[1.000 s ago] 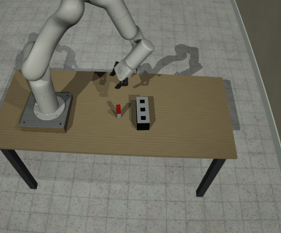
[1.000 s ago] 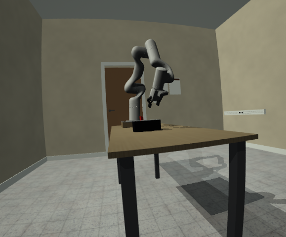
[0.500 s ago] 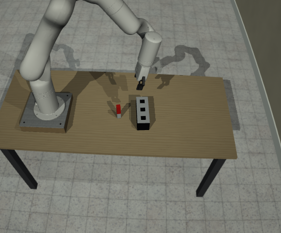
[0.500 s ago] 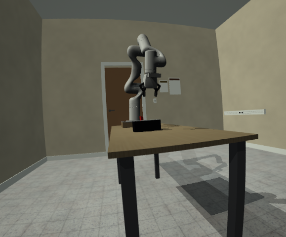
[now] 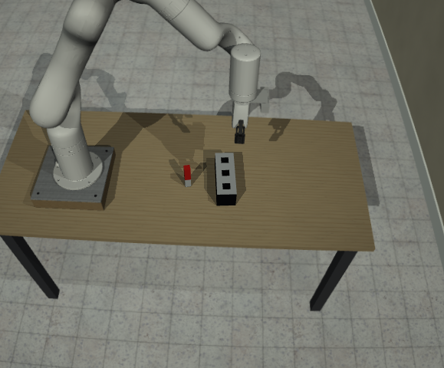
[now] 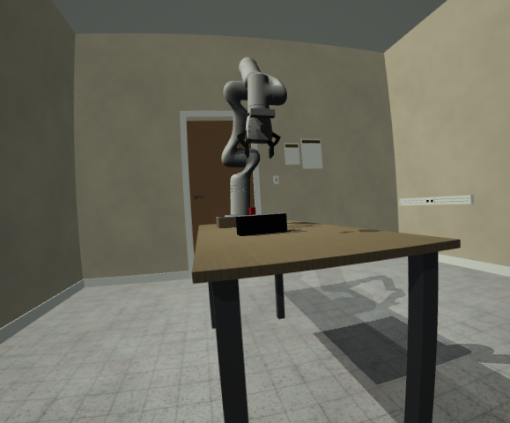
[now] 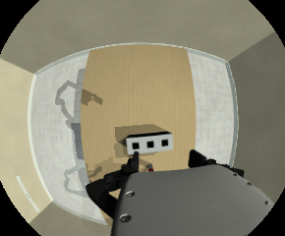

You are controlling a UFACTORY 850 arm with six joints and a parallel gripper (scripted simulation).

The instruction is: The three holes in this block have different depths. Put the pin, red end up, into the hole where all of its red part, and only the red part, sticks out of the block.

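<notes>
My gripper is now 23 cm above the pin, 18 cm past it and 1 cm to the left of it. Also, from my hand: black block 27 cm below, 4 cm behind.
</notes>
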